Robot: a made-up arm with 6 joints.
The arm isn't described. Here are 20 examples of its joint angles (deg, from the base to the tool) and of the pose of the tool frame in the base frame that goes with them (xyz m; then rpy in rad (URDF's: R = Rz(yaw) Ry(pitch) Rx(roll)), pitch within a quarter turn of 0, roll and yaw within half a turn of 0).
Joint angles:
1: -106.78 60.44 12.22 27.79 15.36 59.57
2: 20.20 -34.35 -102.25 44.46 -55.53 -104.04
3: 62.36 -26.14 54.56 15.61 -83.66 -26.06
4: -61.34 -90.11 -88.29 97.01 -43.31 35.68
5: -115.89 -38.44 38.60 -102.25 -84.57 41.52
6: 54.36 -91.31 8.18 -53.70 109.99 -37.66
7: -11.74 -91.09 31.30 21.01 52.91 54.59
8: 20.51 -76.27 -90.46 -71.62 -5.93 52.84
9: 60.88 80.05 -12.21 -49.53 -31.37 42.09
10: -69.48 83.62 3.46 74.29 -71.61 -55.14
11: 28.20 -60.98 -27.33 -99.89 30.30 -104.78
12: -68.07 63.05 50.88 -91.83 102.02 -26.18
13: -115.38 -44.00 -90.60 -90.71 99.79 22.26
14: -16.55 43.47 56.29 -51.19 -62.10 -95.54
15: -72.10 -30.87 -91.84 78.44 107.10 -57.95
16: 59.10 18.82 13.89 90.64 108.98 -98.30
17: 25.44 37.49 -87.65 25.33 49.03 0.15
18: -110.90 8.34 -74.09 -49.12 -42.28 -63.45
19: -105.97 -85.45 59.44 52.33 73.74 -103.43
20: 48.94 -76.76 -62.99 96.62 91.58 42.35
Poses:
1: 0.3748 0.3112 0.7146 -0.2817 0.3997 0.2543
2: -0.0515 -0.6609 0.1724 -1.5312 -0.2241 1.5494
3: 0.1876 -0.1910 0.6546 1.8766 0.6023 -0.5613
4: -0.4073 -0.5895 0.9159 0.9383 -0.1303 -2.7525
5: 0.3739 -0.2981 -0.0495 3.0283 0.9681 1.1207
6: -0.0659 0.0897 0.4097 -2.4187 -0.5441 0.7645
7: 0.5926 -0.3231 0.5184 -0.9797 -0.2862 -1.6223
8: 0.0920 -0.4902 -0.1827 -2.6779 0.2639 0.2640
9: 0.6191 -0.4389 0.6930 1.9957 0.5571 0.4609
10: -0.0119 0.0805 0.5197 1.7720 -0.0618 -0.0947
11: -0.1204 -0.1400 0.1733 -2.0632 0.4042 -2.9916
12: -0.1689 -0.5478 0.7134 0.7341 0.1294 -1.1892
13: 0.7029 -0.5132 0.8219 1.0642 0.4540 1.4167
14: -0.0094 -0.2676 0.8509 1.7128 0.9934 -2.8942
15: 0.2505 -0.8990 0.5059 -1.6361 -0.4142 -2.4779
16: -0.0127 0.0905 0.9258 0.9622 -0.3834 1.8994
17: -0.0343 0.1448 0.0631 -2.0072 0.5869 -0.6635
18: 0.6842 -0.2890 0.4723 -2.3813 0.8645 1.8979
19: 0.4725 -0.2806 0.5427 -3.1105 -0.4194 0.9750
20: -0.0029 -0.9260 0.6130 0.2718 -1.1513 1.5873
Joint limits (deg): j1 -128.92..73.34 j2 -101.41..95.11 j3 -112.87..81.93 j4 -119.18..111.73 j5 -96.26..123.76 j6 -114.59..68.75
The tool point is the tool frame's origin. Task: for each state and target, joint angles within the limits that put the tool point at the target. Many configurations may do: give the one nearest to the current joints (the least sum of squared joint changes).
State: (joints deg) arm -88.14 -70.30 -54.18 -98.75 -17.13 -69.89
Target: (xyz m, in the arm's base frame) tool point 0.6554 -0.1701 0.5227
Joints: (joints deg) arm -102.22 -24.92 -22.83 -94.88 -27.02 -114.59
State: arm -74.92 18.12 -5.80 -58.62 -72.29 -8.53
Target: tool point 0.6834 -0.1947 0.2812
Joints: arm -111.88 -17.60 -46.38 -77.46 -55.31 0.72
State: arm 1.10 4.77 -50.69 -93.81 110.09 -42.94
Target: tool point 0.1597 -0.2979 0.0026
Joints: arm -1.70 -45.35 -65.37 -75.24 123.76 -72.34
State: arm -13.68 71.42 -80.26 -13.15 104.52 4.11
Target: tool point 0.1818 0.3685 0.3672
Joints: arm -18.09 68.13 -94.12 -23.00 79.58 -9.11
